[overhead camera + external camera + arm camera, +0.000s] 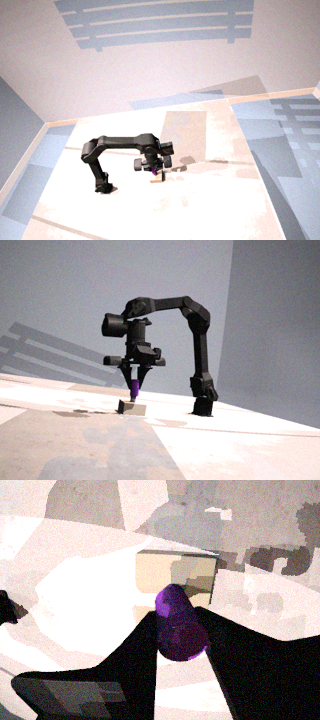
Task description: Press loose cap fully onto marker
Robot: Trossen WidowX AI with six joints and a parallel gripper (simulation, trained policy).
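Now: the tan holder block 6 cm below my gripper tip. The rest, counted from my gripper tip: purple cap (1 cm above).
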